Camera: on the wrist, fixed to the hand. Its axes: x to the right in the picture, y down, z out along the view.
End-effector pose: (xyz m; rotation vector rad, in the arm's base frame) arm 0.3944 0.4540 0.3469 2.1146 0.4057 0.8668
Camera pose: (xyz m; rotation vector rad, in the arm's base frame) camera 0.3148 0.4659 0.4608 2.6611 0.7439 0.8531
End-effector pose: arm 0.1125 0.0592 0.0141 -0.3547 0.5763 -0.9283
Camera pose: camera 0.0965 0.0996 -0.1184 0.2114 0.2962 -1.0465
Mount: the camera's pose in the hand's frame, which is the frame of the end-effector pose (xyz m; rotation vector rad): 0.0002 0.0813 -0.1133 0.6107 0.0278 0.0146
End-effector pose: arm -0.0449 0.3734 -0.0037 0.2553 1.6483 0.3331
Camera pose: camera -0.1600 0.4418 0.0354 0.7213 1.7431 -0.1687
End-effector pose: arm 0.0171 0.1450 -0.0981 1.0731 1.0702 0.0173
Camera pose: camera -0.0261 0.2671 -0.0464 1.6305 1.1213 -0.3008
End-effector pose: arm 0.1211 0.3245 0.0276 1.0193 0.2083 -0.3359
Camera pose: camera 0.1496 0.4608 0.0344 1.6278 0.1232 -0.3818
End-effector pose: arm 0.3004 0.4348 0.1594 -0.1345 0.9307 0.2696
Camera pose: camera 0.1897 0.4867 0.0923 0.4316 1.0048 -0.0114
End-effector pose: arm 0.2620 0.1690 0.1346 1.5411 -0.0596 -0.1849
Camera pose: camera 0.2863 0.2824 0.2120 2.1508 -0.1125 -0.1391
